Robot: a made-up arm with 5 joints.
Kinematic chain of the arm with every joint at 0, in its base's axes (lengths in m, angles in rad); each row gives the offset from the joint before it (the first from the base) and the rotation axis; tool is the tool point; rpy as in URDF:
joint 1: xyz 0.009 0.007 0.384 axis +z
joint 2: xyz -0.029 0.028 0 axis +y
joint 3: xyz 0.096 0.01 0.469 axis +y
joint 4: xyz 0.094 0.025 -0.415 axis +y
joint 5: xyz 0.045 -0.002 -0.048 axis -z
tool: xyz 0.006 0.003 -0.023 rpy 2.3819 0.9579 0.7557
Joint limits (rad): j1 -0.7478..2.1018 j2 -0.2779..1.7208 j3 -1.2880..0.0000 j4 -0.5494..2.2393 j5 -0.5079..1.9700
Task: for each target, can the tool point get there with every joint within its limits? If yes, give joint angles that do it. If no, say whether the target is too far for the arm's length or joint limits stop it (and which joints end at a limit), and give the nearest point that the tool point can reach.
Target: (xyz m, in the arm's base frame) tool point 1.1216 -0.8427 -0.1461
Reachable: no: too far | nearest point 0.5629 -0.4160 0.1147 | short by 0.750 m
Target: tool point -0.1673 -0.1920 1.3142
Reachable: no: joint limits stop it (at a limit: joint 1, joint 2, joint 3, joint 4) | nearest point 0.3299 -0.2128 1.0332 | short by 0.571 m
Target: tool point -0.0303 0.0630 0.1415
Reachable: yes | joints 0.2525 1.4804 -0.1347 0.7910 -0.0009
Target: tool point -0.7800 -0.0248 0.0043
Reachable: no: joint limits stop it (at a limit: joint 1, joint 5) | nearest point -0.2368 0.2942 0.0043 | short by 0.630 m
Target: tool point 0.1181 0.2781 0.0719
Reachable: yes | joints 0.9658 0.9806 -0.4545 0.1172 -0.0690
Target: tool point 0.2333 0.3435 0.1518
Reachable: yes | joints 0.8405 0.7815 -0.7245 1.0311 1.0292
